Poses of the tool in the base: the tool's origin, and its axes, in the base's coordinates. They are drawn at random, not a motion.
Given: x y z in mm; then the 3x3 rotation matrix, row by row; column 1 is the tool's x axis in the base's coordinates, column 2 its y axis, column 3 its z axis. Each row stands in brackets.
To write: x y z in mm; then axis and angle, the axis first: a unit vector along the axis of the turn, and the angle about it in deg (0 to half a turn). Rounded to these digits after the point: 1 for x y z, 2 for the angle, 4 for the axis.
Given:
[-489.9 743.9 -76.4], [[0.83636 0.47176 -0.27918], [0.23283 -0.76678 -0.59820], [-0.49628 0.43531 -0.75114]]
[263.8 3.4 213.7], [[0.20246 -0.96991 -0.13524], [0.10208 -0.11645 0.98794], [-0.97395 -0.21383 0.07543]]
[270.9 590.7 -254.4], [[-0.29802 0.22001 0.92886], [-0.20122 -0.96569 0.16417], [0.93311 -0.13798 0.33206]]
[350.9 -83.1 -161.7], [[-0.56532 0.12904 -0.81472], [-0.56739 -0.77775 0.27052], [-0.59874 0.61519 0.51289]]
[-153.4 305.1 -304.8], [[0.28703 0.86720 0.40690], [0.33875 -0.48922 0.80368], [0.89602 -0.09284 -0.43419]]
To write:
-489.9 743.9 -76.4 0.9545 0.2005 -0.2207 147.22
263.8 3.4 213.7 -0.6619 0.4619 0.5904 114.79
270.9 590.7 -254.4 -0.5828 -0.0082 -0.8125 164.98
350.9 -83.1 -161.7 0.4274 -0.2678 -0.8635 156.22
-153.4 305.1 -304.8 -0.7797 -0.4254 -0.4596 144.90

